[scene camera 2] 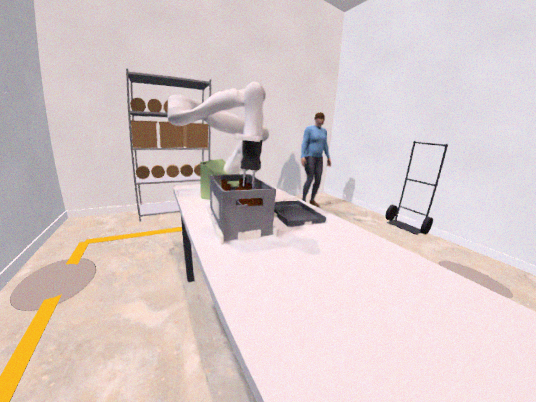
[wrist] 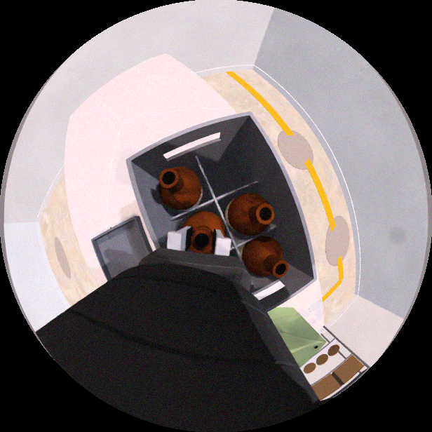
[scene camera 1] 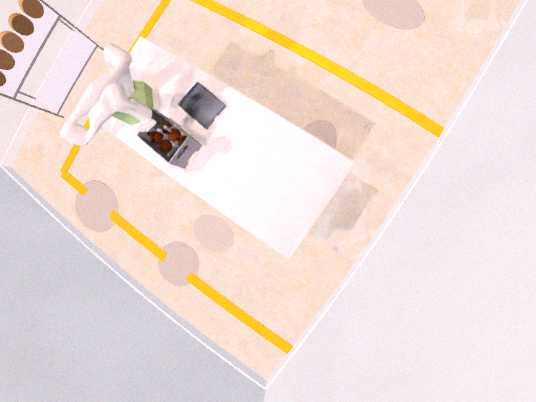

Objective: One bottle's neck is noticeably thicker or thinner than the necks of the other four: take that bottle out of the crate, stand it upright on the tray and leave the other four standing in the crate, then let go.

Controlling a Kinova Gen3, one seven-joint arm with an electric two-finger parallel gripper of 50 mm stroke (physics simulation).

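The grey crate stands on the table with brown bottles upright in its compartments. In the wrist view, one bottle is at the upper left, one right of centre, and one at the lower right. My gripper points down into the crate and is shut on the neck of the brown bottle at the lower middle, which is still in its compartment. The fifth bottle is hidden in the wrist view. The dark tray lies beside the crate, with no bottle on it.
A green box stands on the table behind the crate, near the arm. The crate walls rise around the bottles. Beyond the table are a shelf rack, a person in blue and a hand truck.
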